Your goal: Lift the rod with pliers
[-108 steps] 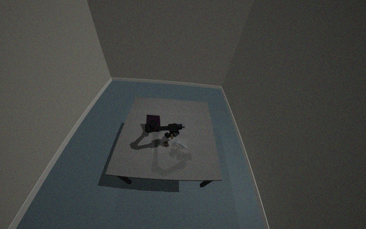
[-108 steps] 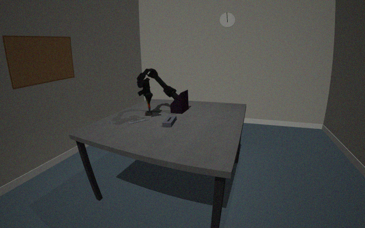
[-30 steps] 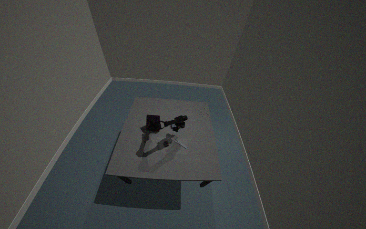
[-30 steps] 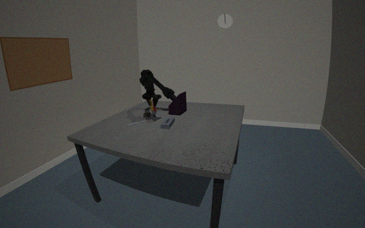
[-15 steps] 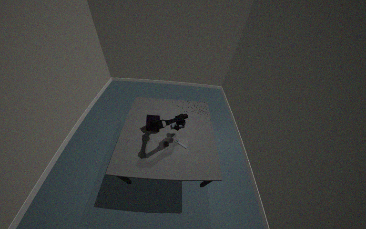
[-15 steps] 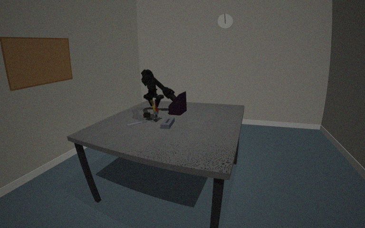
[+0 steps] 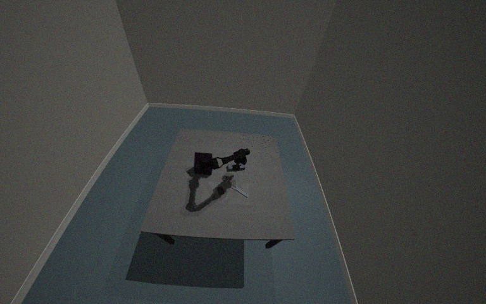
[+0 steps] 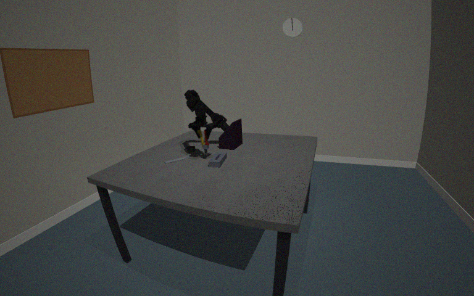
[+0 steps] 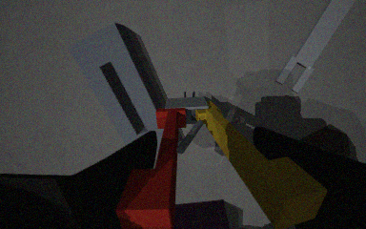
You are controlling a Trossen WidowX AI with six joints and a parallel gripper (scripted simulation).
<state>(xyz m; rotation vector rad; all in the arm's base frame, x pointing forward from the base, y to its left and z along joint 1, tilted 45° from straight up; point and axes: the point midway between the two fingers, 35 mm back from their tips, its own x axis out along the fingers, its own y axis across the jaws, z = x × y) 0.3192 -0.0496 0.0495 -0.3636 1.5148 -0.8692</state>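
Right now my gripper tip is 13 cm above the channel block, 10 cm to the right of it and 2 cm short of it. Also, from my gripper tip: yellow handle 2 cm to the right; then holster block 18 cm to the right, 16 cm behind, 13 cm below.
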